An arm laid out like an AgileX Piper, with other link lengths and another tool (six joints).
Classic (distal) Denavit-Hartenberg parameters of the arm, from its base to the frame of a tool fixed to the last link. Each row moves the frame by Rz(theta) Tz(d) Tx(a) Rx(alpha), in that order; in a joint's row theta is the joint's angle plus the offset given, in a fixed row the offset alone. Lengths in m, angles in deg.
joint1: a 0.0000; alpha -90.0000; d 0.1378; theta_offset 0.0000
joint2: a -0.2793; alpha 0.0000; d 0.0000; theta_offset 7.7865
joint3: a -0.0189; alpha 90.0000; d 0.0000; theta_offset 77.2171
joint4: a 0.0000; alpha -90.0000; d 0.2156; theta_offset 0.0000
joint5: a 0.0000; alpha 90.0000; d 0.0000; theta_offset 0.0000
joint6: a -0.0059; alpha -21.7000; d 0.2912; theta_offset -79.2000
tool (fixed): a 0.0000; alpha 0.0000; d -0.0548; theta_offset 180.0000
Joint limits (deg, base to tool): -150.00..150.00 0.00..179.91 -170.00..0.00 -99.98..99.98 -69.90..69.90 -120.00..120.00
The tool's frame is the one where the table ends.
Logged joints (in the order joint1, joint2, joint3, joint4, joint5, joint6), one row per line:
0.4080 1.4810 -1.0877 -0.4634 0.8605 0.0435
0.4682 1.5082 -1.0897 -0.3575 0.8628 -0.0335
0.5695 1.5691 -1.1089 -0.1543 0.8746 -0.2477
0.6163 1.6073 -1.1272 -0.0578 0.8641 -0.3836
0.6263 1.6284 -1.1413 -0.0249 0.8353 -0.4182
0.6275 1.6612 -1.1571 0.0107 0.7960 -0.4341
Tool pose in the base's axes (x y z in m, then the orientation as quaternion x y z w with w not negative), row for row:
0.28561 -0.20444 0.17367 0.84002 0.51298 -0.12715 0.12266
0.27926 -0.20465 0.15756 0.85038 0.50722 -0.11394 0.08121
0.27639 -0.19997 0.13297 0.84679 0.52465 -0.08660 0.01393
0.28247 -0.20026 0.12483 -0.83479 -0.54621 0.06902 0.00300
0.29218 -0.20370 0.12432 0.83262 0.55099 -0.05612 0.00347
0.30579 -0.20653 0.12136 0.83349 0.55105 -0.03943 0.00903
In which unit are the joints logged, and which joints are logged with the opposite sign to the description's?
The joints are logged in radians. Opposite sign: joint1.
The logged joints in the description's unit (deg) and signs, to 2 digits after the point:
-23.38 84.86 -62.32 -26.55 49.30 2.49
-26.83 86.41 -62.44 -20.48 49.43 -1.92
-32.63 89.90 -63.54 -8.84 50.11 -14.19
-35.31 92.09 -64.58 -3.31 49.51 -21.98
-35.88 93.30 -65.39 -1.43 47.86 -23.96
-35.95 95.18 -66.30 0.61 45.61 -24.87

